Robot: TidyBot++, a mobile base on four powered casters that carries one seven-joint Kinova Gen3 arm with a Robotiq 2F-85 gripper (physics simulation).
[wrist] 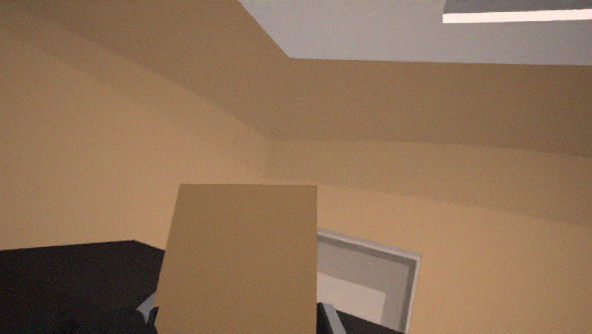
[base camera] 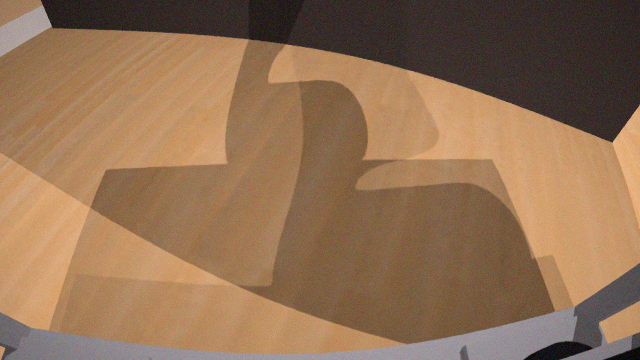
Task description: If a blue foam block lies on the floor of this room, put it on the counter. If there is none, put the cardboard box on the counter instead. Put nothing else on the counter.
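My gripper (wrist: pixel 247 314) is shut on a plain tan cardboard box (wrist: pixel 240 250), which stands out in front of the fingers at the lower middle of the wrist view. The dark counter (base camera: pixel 450 40) (wrist: pixel 75 280) rises as a dark front beyond the floor in the base view, and shows behind the box at the lower left in the wrist view. The box hides part of the counter, and the gap between box and counter cannot be told. A blue foam block does not show in either view.
The robot's grey base edge (base camera: pixel 500 336) borders the wooden floor (base camera: pixel 175 120), on which the arm's shadow lies. Tan walls (wrist: pixel 450 110) meet in a corner beyond the box. A pale recessed frame (wrist: pixel 370 243) is right of the box. The grey ceiling (wrist: pixel 360 35) shows above.
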